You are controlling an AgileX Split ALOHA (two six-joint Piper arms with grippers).
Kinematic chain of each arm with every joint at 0, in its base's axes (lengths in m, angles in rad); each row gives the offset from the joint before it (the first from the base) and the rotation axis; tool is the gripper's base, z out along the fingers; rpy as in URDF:
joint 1: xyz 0 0 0.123 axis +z
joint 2: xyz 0 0 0 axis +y
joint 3: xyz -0.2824 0 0.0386 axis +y
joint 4: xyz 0.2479 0 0.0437 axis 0.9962 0 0.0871
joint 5: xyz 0 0 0 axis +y
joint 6: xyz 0.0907 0 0.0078 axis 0.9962 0 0.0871
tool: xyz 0 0 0 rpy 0 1.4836 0
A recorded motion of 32 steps. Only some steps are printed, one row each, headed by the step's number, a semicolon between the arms.
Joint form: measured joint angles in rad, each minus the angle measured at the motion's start. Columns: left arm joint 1, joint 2, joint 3, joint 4, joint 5, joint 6; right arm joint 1, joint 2, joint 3, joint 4, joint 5, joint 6.
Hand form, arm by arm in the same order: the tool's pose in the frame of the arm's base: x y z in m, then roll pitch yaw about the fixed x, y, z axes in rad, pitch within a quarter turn. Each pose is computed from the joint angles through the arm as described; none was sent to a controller.
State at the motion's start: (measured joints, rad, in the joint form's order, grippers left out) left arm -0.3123 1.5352 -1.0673 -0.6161 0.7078 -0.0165; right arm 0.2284 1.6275 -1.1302 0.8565 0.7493 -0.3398
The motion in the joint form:
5: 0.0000 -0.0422 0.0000 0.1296 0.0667 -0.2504; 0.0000 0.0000 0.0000 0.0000 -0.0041 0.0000
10: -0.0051 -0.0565 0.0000 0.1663 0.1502 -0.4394; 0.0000 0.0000 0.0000 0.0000 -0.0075 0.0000
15: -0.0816 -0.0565 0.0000 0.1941 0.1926 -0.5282; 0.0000 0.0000 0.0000 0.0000 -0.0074 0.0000
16: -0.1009 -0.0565 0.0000 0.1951 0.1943 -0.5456; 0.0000 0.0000 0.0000 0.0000 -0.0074 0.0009
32: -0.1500 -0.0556 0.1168 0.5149 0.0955 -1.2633; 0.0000 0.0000 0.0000 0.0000 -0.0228 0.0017
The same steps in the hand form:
5: 0.2791 -0.1214 0.2702 -2.5756 0.2368 -2.8457; 0.3190 0.1221 0.2591 2.4364 0.4032 3.0318
10: 0.2697 -0.1202 0.2709 -2.6035 0.1036 -2.7444; 0.3193 0.1220 0.2592 2.4366 0.4056 3.0295
15: 0.2565 -0.1383 0.2689 -2.6391 0.0449 -2.7726; 0.3193 0.1220 0.2592 2.4366 0.4055 3.0296
16: 0.2536 -0.1431 0.2689 -2.6401 0.0359 -2.7776; 0.3193 0.1220 0.2592 2.4363 0.4049 3.0288
32: 0.2458 -0.1299 0.2343 -2.8058 0.0034 -2.2652; 0.3206 0.1215 0.2594 2.4371 0.4155 3.0179

